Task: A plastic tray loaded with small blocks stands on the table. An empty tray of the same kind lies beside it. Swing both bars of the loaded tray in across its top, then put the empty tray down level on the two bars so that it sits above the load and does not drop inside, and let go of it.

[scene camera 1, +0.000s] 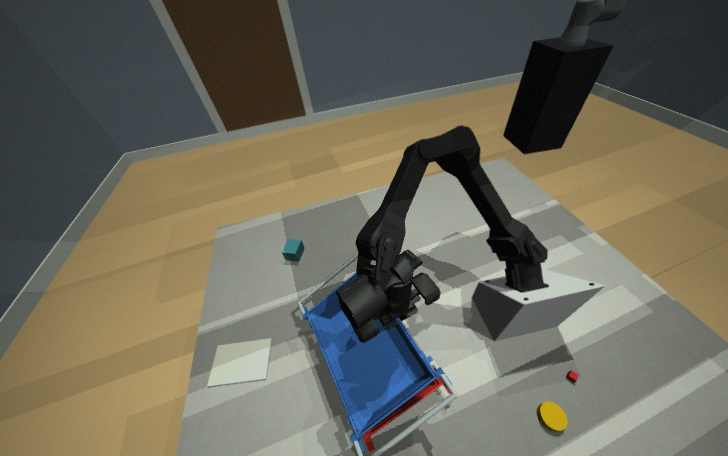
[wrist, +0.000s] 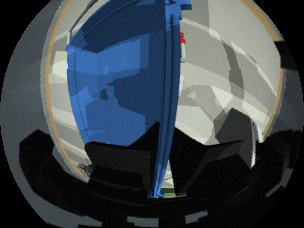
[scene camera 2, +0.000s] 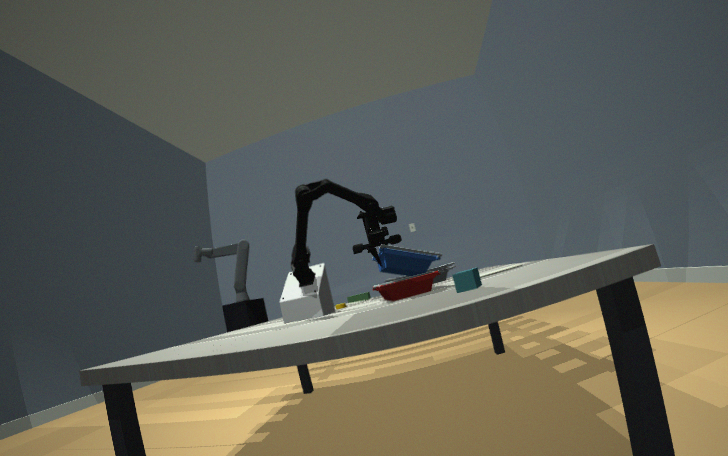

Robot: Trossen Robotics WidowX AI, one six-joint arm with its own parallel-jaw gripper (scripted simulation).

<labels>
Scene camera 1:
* my gripper: 394, 322
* blue tray: 373, 379
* white sheet: 248, 361
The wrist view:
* my gripper: 161, 125
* blue tray: 123, 71
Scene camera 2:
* my gripper: 382, 265
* blue tray: 393, 261
</labels>
